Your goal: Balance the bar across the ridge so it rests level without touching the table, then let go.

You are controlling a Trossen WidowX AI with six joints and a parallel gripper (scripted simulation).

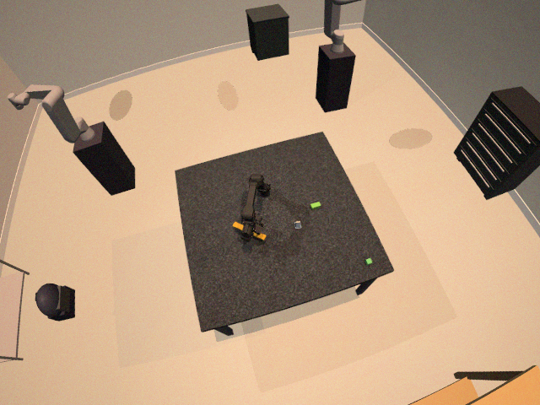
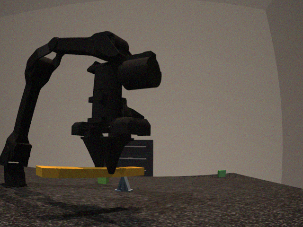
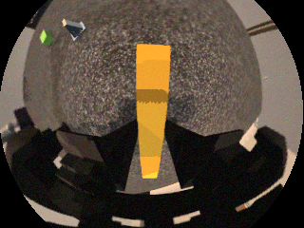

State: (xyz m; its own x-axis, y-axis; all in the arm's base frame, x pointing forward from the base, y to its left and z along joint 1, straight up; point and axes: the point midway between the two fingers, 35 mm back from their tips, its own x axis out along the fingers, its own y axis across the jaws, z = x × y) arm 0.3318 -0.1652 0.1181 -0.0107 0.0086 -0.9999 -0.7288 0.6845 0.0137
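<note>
Right now my gripper tip is 2 cm to the left of the yellow bar and 2 cm past it. Round my gripper tip: green cube: 66 cm to the left, 41 cm ahead, 7 cm below.
</note>
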